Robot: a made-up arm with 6 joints.
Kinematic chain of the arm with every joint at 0, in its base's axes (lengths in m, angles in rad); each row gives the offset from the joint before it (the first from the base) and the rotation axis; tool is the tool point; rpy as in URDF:
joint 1: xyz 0 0 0.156 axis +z
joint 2: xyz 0 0 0 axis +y
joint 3: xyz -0.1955 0 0.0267 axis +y
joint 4: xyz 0.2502 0 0.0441 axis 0.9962 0 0.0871
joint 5: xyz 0 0 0 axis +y
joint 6: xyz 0.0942 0 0.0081 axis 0.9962 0 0.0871
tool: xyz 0 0 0 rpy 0 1.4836 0
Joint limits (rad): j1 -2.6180..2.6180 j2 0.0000..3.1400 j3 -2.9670..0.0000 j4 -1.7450..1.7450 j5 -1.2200..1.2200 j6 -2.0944..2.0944
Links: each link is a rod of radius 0.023 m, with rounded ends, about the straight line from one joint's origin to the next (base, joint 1, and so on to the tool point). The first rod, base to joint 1, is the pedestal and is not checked.
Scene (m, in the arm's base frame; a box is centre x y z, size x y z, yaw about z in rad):
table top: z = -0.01
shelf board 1: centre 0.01 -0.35 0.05 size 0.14 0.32 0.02 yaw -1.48
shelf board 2: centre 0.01 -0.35 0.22 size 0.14 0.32 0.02 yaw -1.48
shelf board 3: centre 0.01 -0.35 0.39 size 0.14 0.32 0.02 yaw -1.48
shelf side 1: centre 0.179 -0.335 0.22 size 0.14 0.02 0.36 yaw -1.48
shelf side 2: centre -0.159 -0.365 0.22 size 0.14 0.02 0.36 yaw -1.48
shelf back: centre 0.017 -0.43 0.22 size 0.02 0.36 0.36 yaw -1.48
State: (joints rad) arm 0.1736 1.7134 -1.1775 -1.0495 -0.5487 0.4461
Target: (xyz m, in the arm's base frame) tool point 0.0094 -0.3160 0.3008
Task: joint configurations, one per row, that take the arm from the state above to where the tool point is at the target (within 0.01 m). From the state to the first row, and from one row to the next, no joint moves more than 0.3 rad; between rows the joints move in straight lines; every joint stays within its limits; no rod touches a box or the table.
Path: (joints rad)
1: -0.1169 1.5356 -1.0668 -1.0465 -0.4562 0.4461
2: -0.4075 1.3578 -0.9561 -1.0434 -0.3636 0.4461
3: -0.6980 1.1800 -0.8454 -1.0404 -0.2711 0.4461
4: -0.9886 1.0022 -0.7347 -1.0374 -0.1786 0.4461
5: -1.2791 0.8245 -0.6240 -1.0344 -0.0860 0.4461
6: -1.5696 0.6467 -0.5133 -1.0313 0.0065 0.4461
7: -1.5672 0.8611 -0.6696 -1.0317 -0.0239 0.4461
8: -1.5648 1.0754 -0.8258 -1.0321 -0.0543 0.4461
9: -1.5624 1.2898 -0.9821 -1.0324 -0.0847 0.4461

